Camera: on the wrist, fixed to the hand. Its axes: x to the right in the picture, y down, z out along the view.
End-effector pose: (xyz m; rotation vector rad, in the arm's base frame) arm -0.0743 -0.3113 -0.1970 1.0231 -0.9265 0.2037
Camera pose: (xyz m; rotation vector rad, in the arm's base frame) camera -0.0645 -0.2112 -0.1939 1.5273 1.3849 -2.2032
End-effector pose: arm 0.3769 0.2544 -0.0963 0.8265 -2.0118 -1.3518
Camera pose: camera 0.4427 0.2328 -0.0233 -1.8468 -0.5769 0.5535
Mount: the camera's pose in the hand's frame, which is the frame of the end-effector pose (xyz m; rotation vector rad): -0.0175 0.0505 -0.0852 0.2790 -0.0407 -3.0852
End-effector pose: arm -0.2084 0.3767 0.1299 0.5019 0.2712 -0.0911
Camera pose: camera -0.2375 0.4626 0.0864 0.1284 -0.7110 2.9661
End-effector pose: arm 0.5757 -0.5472 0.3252 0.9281 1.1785 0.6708
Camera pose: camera 0.4903 -0.5165 0.3686 -1.2016 1.1816 -1.9399
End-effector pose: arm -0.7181 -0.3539 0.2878 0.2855 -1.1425 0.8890
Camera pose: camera -0.7008 -0.2774 0.2248 1.5002 0.3667 -1.7263
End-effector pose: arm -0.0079 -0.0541 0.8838 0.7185 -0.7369 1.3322
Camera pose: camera -0.0546 0.0098 0.8218 0.9385 0.8317 -1.4680
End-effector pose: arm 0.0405 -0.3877 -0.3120 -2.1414 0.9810 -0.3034
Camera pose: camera -0.0406 -0.4420 -0.2877 1.1333 2.5899 1.2289
